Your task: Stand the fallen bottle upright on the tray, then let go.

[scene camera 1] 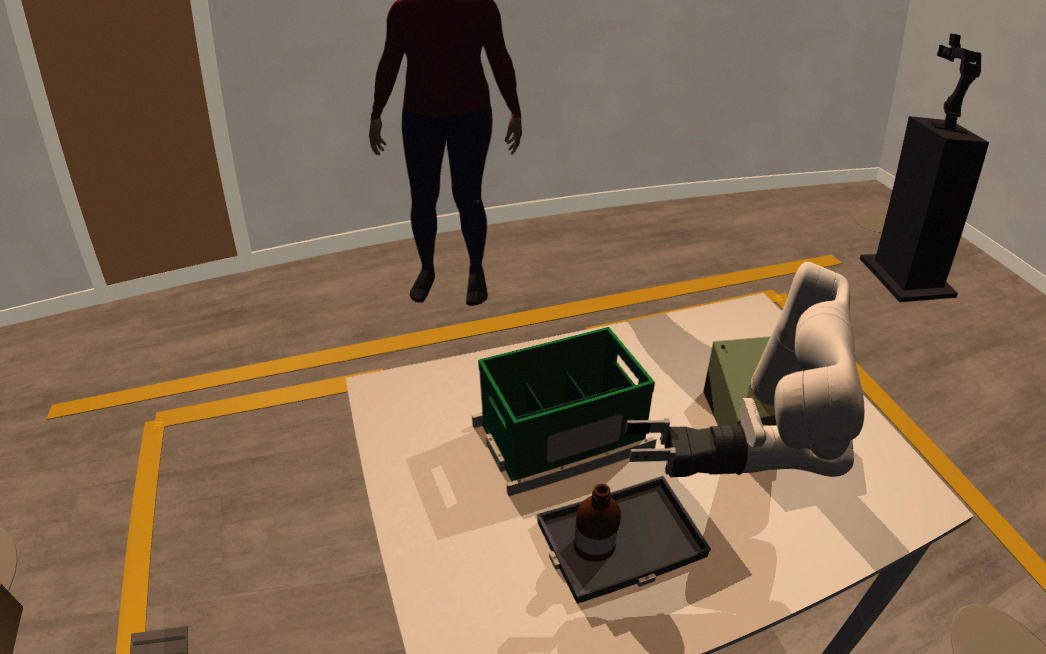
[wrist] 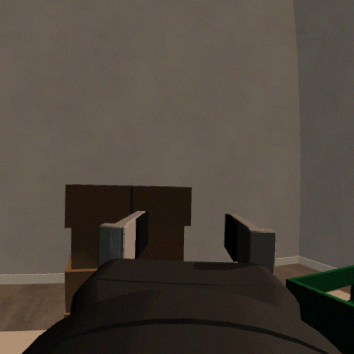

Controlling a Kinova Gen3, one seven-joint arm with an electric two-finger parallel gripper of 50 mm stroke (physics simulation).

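Places are measured from the arm's base along level axes (x left, y back, z up), in centimetres.
Where they show: gripper, fingertip midpoint: (scene camera 1: 628,440) (wrist: 185,228); arm's base at its link origin: (scene camera 1: 771,386).
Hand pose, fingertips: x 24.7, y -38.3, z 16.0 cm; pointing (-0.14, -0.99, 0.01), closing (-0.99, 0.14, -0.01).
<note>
Things, the pixels of their top centre, and the offset from my fingertips. "spot": a spot on its surface instead. Level surfaces: height alone.
- brown bottle at its top centre: (scene camera 1: 602,489) dx -0.2, dy -3.1, dz -10.7 cm
- dark tray at a spot on its surface: (scene camera 1: 640,582) spot: dx +9.7, dy +2.9, dz -25.4 cm
- green crate at its top centre: (scene camera 1: 565,371) dx -28.1, dy -4.3, dz -9.2 cm
- white table at its surface level: dz -26.7 cm
A brown bottle (scene camera 1: 597,520) with a pale label stands upright on the dark tray (scene camera 1: 640,582), in the tray's left part. Its neck points up and nothing touches it. My gripper (scene camera 1: 630,441) (wrist: 185,228) is open and empty. It points level to the left, above and behind the tray, close to the right front corner of the green crate, apart from the bottle. The bottle does not show in the wrist view.
A green crate (scene camera 1: 586,439) (wrist: 325,310) with dividers stands behind the tray on the white table (scene camera 1: 401,493). An olive box (scene camera 1: 725,370) stands by the arm. A person (scene camera 1: 447,154) stands beyond the table. Brown boxes (wrist: 100,207) stand by the wall in the wrist view.
</note>
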